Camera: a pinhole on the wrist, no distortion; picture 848 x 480 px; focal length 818.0 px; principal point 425.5 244.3 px. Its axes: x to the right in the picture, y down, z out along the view. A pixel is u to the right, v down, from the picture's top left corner.
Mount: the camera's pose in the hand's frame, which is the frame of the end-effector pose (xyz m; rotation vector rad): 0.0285 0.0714 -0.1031 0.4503 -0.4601 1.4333
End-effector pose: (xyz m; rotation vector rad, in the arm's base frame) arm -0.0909 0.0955 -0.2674 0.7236 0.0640 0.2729
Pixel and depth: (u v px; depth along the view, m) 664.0 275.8 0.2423
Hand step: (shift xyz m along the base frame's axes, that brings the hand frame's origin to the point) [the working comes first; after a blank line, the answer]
In the camera's frame: 0.0706 0.0093 0.2423

0.0384 -0.0867 0.1016
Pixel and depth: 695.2 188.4 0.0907
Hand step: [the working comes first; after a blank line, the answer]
In the camera's frame: 0.0299 -0.0062 0.0907

0.0211 0.0489 0.0229
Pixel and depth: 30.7 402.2 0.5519
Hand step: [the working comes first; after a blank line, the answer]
In the camera's frame: -0.2664 0.1065 0.5519

0.0196 -0.4861 -0.1414
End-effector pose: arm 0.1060 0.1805 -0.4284 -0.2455 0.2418 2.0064
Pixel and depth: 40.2 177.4 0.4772
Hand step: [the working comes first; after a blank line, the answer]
In the camera's frame: -0.2248 -0.0390 0.4772

0.3191 0.2397 0.1285
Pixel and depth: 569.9 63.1 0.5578
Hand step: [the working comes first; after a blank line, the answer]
In the camera's frame: 0.0985 -0.1236 0.5578

0.0621 0.3082 0.3462
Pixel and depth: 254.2 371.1 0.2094
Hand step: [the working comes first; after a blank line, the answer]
In the camera's frame: -0.0439 0.0325 0.2094

0.0733 0.0346 0.0445
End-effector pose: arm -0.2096 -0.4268 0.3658 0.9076 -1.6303 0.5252
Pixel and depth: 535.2 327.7 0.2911
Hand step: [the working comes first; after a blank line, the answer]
In the camera's frame: 0.0390 0.0297 0.2911

-0.0551 -0.1516 -0.0556
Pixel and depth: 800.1 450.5 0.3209
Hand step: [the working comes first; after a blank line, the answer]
In the camera's frame: 0.1470 0.0809 0.3209

-0.1657 -0.1568 -0.1092
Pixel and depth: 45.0 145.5 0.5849
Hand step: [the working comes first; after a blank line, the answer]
In the camera's frame: -0.2721 -0.0706 0.5849

0.2361 -0.4806 -0.0657
